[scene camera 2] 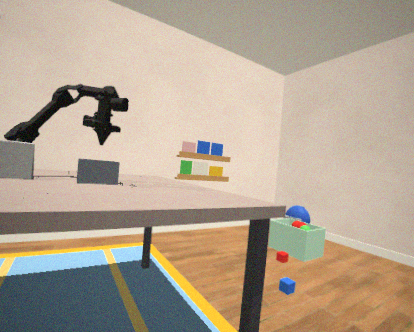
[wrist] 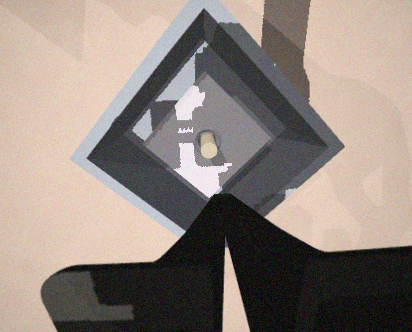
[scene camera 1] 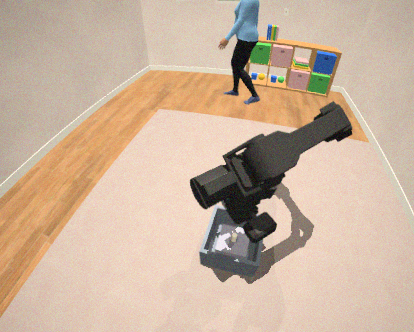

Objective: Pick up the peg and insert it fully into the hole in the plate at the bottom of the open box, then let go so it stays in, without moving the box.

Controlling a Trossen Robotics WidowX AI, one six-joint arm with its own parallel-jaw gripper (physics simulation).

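Seen in the pictures: gripper, fingertip midpoint: (scene camera 2: 101, 145) (wrist: 222, 201) (scene camera 1: 236, 222); arm's base at its link origin: (scene camera 2: 15, 153).
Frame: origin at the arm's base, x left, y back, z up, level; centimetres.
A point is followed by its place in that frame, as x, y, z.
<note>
The pale yellow peg (scene camera 1: 234, 237) @(-8.0, -31.4, -1.3) (wrist: 208, 145) @(-7.7, -30.5, -1.1) stands upright in the round hole of the grey plate (scene camera 1: 244, 246) @(-4.7, -32.5, -4.1) (wrist: 245, 130) @(-5.0, -33.1, -4.1) at the bottom of the box, with its upper part sticking out. How deep it sits is hard to tell. The open blue-grey box (scene camera 1: 227, 262) @(-9.1, -38.6, -2.6) (scene camera 2: 98, 171) @(-15.9, -29.5, -4.7) (wrist: 305, 160) @(-3.9, -38.2, -1.0) rests on the table. My gripper (scene camera 2: 102, 144) @(-8.3, -31.3, 6.7) (wrist: 222, 201) @(-8.3, -31.3, 6.7) is shut with nothing between its fingers and hangs above the box, clear of the peg. In the first scene view the arm hides the fingertips and part of the box.
The black arm (scene camera 1: 272, 155) @(-5.3, -35.6, 33.1) (scene camera 2: 62, 97) @(8.4, -15.3, 28.0) reaches over the table (scene camera 1: 125, 200) @(-49.7, -19.2, -9.9) (scene camera 2: 200, 200) @(-58.1, -52.2, -9.9) to the box. A grey block (scene camera 2: 17, 160) @(-5.3, -1.4, -2.8) stands near the arm's base. A person (scene camera 1: 245, 45) and a toy shelf (scene camera 1: 300, 44) are in the background.
</note>
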